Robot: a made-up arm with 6 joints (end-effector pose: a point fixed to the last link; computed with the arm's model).
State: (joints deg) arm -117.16 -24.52 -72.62 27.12 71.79 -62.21
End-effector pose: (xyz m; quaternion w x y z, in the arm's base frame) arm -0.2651 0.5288 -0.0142 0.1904 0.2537 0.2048 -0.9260
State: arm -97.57 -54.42 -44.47 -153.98 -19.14 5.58
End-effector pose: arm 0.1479 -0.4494 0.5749 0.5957 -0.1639 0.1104 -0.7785
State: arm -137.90 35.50 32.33 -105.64 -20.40 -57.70
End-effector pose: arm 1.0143 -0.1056 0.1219 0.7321 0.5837 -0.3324 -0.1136
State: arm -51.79 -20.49 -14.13 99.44 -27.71 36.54
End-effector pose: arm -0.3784 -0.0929 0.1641 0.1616 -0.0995 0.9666 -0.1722
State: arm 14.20 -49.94 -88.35 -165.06 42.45 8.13
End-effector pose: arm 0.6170 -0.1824 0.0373 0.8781 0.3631 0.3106 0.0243
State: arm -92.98 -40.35 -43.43 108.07 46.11 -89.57
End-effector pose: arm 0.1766 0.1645 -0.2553 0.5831 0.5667 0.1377 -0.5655
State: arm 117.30 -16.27 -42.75 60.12 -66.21 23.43
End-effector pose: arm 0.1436 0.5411 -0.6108 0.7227 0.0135 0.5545 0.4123
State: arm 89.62 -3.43 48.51 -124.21 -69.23 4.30
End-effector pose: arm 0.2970 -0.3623 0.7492 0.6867 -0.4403 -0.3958 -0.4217
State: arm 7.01 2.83 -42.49 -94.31 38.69 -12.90
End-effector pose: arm 0.0966 -0.8324 0.9093 0.5422 0.4007 -0.7323 -0.0954
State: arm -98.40 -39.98 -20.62 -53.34 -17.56 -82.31
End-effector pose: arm 0.2332 0.2696 1.2495 0.4615 0.1042 -0.7731 0.4225
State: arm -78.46 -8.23 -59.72 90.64 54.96 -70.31
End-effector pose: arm 0.0088 0.2138 -0.1469 0.5867 0.4777 0.5074 -0.4125
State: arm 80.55 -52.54 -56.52 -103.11 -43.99 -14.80
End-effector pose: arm 0.4565 0.1057 -0.5878 0.1517 -0.8640 -0.1504 0.4559
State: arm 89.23 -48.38 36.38 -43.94 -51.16 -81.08
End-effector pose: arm -0.2066 0.5623 0.1842 0.3743 0.2896 -0.0034 0.8809
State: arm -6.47 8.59 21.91 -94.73 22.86 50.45
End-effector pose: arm 0.3614 -0.6245 0.1107 0.4407 0.7854 -0.0950 -0.4241
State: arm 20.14 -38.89 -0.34 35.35 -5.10 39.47
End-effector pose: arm -0.5939 0.0490 0.2581 0.2089 -0.0997 0.5608 0.7949
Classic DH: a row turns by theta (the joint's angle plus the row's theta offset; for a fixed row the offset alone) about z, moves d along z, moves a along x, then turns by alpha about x. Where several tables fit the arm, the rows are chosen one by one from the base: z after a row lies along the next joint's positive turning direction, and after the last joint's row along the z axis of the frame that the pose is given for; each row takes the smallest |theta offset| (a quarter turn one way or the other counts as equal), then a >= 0, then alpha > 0; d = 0 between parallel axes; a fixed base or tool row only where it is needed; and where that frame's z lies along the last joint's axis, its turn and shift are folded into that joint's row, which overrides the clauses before.
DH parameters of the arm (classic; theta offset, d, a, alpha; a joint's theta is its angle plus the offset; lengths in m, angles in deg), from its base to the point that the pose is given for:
base (fixed): 64.62 0.2326 0.0881 98.48
joint 1: 89.07 0.1498 0.285 -84.39
joint 2: 9.92 0.254 0.0363 99.04
joint 3: -83.56 -0.0553 0.0339 82.78
joint 4: -83.46 0.1529 0.0087 -72.64
joint 5: 34.93 -0.2337 0.2835 -107.57
joint 6: 10.43 -0.7647 0.0098 125.6
tool (fixed): -65.54 -0.3042 0 0

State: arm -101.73 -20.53 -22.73 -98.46 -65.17 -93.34
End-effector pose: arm 0.3912 -0.4769 0.7715 0.4487 0.3254 -0.8296 -0.0671
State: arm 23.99 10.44 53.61 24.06 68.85 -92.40
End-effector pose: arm -0.5736 -0.5183 0.6810 0.4599 -0.2620 -0.5892 -0.6104
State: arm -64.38 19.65 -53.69 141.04 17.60 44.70
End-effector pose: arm 0.6062 -0.3079 0.1089 0.6733 -0.4289 0.5769 -0.1728
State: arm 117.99 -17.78 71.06 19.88 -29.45 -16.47
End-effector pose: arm -0.4780 0.1484 0.4907 0.3351 0.2438 -0.4916 0.7659
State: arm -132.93 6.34 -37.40 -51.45 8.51 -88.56
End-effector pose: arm 0.3326 0.9494 0.7581 0.3576 0.3614 -0.2454 0.8254
